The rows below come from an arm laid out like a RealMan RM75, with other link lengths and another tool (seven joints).
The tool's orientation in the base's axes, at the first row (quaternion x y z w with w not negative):
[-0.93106 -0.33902 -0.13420 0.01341]
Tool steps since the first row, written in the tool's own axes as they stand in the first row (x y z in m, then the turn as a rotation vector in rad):
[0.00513 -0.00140 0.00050 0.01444 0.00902 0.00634]
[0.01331 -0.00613 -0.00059 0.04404 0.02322 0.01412]
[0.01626 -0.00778 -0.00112 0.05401 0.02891 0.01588]
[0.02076 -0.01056 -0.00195 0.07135 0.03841 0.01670]
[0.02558 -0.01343 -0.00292 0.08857 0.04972 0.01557]
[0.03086 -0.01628 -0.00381 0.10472 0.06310 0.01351]
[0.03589 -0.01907 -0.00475 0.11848 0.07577 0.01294]
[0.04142 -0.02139 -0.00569 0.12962 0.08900 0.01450]
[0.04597 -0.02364 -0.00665 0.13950 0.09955 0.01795]
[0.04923 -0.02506 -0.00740 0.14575 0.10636 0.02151]
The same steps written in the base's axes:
[0.00300 0.00436 0.00075 0.01785 0.00286 -0.00177]
[0.00574 0.01300 0.00361 0.05047 0.01141 -0.00067]
[0.00673 0.01607 0.00478 0.06183 0.01349 0.00059]
[0.00807 0.02093 0.00656 0.08079 0.01716 0.00492]
[0.00955 0.02606 0.00855 0.10034 0.01913 0.01122]
[0.01140 0.03146 0.01059 0.12019 0.01873 0.01827]
[0.01310 0.03666 0.01261 0.13820 0.01754 0.02322]
[0.01546 0.04180 0.01480 0.15515 0.01453 0.02547]
[0.01714 0.04628 0.01675 0.16993 0.01301 0.02540]
[0.01845 0.04933 0.01823 0.17970 0.01211 0.02404]

